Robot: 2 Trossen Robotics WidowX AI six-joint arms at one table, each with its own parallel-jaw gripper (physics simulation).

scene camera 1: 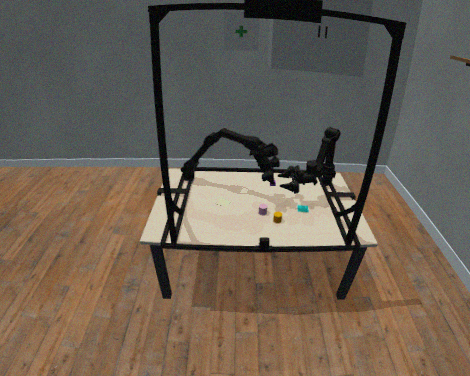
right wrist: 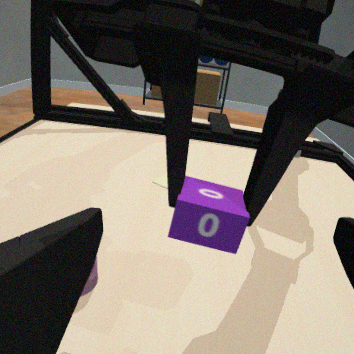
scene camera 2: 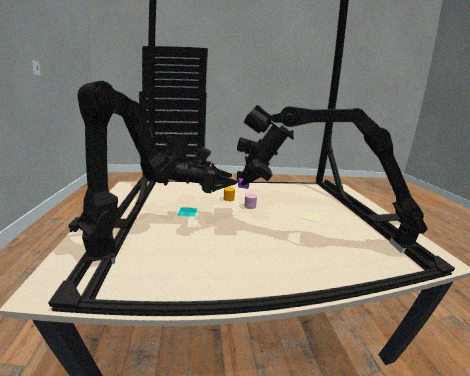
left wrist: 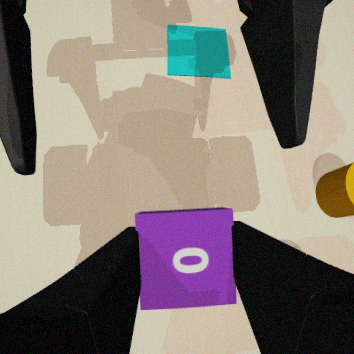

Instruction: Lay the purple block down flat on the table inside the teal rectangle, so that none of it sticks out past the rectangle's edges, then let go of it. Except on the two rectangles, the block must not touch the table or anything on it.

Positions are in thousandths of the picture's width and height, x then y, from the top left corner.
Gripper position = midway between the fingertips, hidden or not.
My left gripper (scene camera 2: 514, 485) carries a purple block (right wrist: 583, 603); nothing else touches it. My right gripper (scene camera 2: 499, 475) is open, with nothing in its grasp. Also in view: a teal rectangle (left wrist: 541, 143).
My left gripper also shows in the right wrist view (right wrist: 589, 609) and in the left wrist view (left wrist: 518, 665). My right gripper shows as well in the right wrist view (right wrist: 629, 637) and in the left wrist view (left wrist: 487, 445).
